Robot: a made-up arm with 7 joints. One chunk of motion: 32 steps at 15 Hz.
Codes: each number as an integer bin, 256 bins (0 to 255) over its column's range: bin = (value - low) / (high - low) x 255, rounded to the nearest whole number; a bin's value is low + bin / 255 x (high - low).
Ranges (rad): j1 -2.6..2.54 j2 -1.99..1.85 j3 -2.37..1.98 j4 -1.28..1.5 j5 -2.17..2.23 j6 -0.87..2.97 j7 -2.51..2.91
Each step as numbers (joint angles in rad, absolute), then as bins.
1 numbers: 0.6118 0.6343 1.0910 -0.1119 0.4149 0.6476 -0.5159
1 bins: 159 174 203 107 150 101 94
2 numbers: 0.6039 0.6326 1.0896 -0.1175 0.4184 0.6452 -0.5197
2 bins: 159 174 203 107 150 101 94
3 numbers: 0.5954 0.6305 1.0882 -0.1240 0.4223 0.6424 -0.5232
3 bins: 159 174 203 106 150 100 93
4 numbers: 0.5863 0.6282 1.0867 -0.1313 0.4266 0.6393 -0.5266
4 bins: 158 174 203 105 150 100 93
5 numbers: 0.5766 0.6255 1.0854 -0.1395 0.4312 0.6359 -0.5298
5 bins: 158 174 203 105 151 100 93
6 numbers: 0.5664 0.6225 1.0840 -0.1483 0.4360 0.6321 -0.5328
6 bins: 157 173 202 104 151 100 93
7 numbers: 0.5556 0.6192 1.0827 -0.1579 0.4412 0.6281 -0.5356
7 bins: 157 173 202 103 151 99 93
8 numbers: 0.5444 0.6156 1.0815 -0.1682 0.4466 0.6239 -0.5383
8 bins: 156 173 202 102 152 99 93
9 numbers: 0.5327 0.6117 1.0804 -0.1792 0.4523 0.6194 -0.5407
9 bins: 155 173 202 101 152 99 93
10 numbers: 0.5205 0.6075 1.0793 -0.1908 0.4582 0.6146 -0.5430
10 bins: 155 172 202 100 152 99 93
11 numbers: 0.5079 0.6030 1.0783 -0.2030 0.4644 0.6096 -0.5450
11 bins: 154 172 202 99 153 98 92
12 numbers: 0.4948 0.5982 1.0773 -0.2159 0.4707 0.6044 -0.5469
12 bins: 154 172 202 98 153 98 92
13 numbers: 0.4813 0.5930 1.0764 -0.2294 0.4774 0.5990 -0.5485
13 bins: 153 172 202 96 153 98 92
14 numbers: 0.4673 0.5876 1.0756 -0.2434 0.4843 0.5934 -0.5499
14 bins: 152 171 202 95 154 97 92
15 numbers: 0.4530 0.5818 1.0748 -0.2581 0.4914 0.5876 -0.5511
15 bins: 151 171 202 94 154 97 92
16 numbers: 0.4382 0.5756 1.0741 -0.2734 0.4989 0.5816 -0.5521
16 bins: 151 170 202 92 155 96 92
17 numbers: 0.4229 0.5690 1.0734 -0.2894 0.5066 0.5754 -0.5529
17 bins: 150 170 202 91 155 96 92
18 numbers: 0.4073 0.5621 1.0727 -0.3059 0.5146 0.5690 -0.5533
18 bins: 149 169 202 89 156 96 92
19 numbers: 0.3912 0.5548 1.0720 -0.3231 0.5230 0.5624 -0.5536
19 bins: 148 169 202 88 156 95 92
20 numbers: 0.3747 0.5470 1.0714 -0.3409 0.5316 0.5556 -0.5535
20 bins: 148 168 202 86 157 95 92
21 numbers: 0.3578 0.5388 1.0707 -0.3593 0.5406 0.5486 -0.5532
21 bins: 147 168 202 84 157 94 92
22 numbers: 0.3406 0.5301 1.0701 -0.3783 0.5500 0.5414 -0.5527
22 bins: 146 167 202 83 158 94 92
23 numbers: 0.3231 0.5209 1.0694 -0.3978 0.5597 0.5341 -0.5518
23 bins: 145 167 202 81 158 93 92
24 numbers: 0.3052 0.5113 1.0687 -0.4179 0.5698 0.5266 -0.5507
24 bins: 144 166 202 79 159 93 92
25 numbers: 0.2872 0.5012 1.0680 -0.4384 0.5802 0.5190 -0.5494
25 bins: 143 165 202 77 159 92 92
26 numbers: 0.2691 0.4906 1.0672 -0.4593 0.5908 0.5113 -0.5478
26 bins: 142 165 201 75 160 92 92
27 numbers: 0.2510 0.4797 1.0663 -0.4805 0.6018 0.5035 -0.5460
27 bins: 141 164 201 73 161 91 92
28 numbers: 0.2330 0.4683 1.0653 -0.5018 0.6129 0.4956 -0.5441
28 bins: 141 163 201 71 161 91 92
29 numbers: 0.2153 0.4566 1.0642 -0.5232 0.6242 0.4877 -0.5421
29 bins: 140 162 201 69 162 90 93
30 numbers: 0.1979 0.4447 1.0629 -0.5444 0.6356 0.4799 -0.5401
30 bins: 139 162 201 67 163 90 93
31 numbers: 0.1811 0.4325 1.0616 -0.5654 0.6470 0.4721 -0.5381
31 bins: 138 161 201 66 163 89 93
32 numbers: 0.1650 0.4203 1.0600 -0.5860 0.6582 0.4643 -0.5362
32 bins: 137 160 201 64 164 89 93
